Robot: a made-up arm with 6 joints. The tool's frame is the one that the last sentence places. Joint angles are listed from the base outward.
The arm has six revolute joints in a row. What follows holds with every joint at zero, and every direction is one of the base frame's. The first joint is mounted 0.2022 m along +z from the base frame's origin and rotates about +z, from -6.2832 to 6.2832 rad. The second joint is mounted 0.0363 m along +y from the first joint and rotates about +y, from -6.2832 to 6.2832 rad. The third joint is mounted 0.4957 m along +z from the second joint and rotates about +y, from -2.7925 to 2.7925 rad. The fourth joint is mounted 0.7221 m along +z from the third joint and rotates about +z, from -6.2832 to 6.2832 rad. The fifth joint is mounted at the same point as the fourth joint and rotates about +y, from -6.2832 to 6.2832 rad. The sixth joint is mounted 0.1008 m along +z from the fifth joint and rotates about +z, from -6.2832 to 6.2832 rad. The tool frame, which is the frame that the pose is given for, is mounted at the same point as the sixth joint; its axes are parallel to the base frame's.
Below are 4 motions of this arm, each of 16 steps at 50 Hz.
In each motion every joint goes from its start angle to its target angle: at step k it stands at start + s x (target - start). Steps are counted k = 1, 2, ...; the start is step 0. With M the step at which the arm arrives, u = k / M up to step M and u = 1 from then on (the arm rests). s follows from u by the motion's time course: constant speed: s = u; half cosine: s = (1 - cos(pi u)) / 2; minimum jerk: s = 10 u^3 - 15 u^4 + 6 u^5.
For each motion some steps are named. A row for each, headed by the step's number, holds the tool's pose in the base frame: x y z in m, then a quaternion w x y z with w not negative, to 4 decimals.
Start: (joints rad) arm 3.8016 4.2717 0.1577 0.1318 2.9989 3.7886
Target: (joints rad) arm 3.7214 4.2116 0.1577 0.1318 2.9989 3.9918
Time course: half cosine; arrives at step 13
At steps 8, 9, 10, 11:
8: 0.8717 0.5572 -0.2118 0.6848 -0.0048 -0.5251 0.5053
9: 0.8742 0.5482 -0.2184 0.6828 -0.0126 -0.5222 0.5107
10: 0.8763 0.5406 -0.2240 0.6811 -0.0191 -0.5197 0.5154
11: 0.8778 0.5348 -0.2282 0.6798 -0.0241 -0.5178 0.5188

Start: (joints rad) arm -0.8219 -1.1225 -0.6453 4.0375 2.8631 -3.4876
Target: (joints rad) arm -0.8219 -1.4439 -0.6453 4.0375 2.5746 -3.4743
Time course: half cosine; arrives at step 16
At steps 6, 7, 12, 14, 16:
6: -0.7157 0.7818 0.1668 0.2991 -0.0275 0.6859 -0.6628
7: -0.7164 0.7796 0.1330 0.2975 -0.0164 0.6823 -0.6676
12: -0.7100 0.7593 -0.0284 0.2922 0.0387 0.6644 -0.6868
14: -0.7061 0.7519 -0.0667 0.2916 0.0523 0.6600 -0.6904
16: -0.7045 0.7491 -0.0801 0.2915 0.0571 0.6584 -0.6916

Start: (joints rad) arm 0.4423 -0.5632 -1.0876 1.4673 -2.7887 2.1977
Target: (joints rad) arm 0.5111 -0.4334 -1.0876 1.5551 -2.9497 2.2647
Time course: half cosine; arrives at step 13
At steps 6, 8, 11, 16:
6: -0.7743 -0.3865 0.6196 0.6355 0.1862 0.6807 0.3133
8: -0.7570 -0.3891 0.6468 0.6217 0.1654 0.6941 0.3230
11: -0.7371 -0.3911 0.6765 0.6049 0.1422 0.7089 0.3335
16: -0.7328 -0.3914 0.6828 0.6011 0.1373 0.7121 0.3358

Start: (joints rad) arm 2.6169 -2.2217 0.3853 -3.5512 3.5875 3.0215
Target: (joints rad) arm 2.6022 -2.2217 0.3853 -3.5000 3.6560 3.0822
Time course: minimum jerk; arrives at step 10
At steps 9, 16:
9: 0.8643 -0.5393 -0.2199 0.1632 -0.3350 0.2268 0.8998
16: 0.8643 -0.5394 -0.2198 0.1633 -0.3347 0.2268 0.8999

